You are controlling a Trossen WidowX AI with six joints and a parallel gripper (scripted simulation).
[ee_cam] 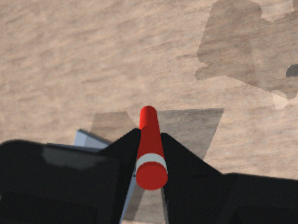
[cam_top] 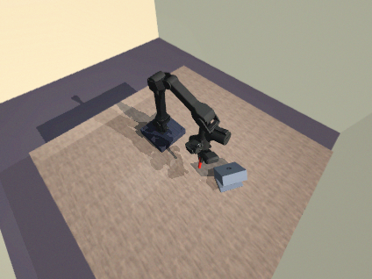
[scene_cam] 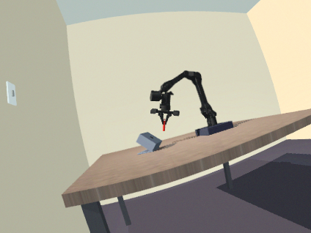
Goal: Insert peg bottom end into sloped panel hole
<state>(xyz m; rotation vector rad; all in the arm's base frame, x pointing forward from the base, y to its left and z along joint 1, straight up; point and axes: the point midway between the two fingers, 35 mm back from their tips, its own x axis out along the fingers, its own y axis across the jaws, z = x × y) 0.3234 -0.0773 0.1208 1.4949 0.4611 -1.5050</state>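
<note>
My gripper tip is 15 cm short of the sloped panel, 8 cm above it and 6 cm to the right of it. Also, from my gripper tip: peg: 2 cm above; then wedge support: 16 cm ahead, 13 cm below, 5 cm to the left.
</note>
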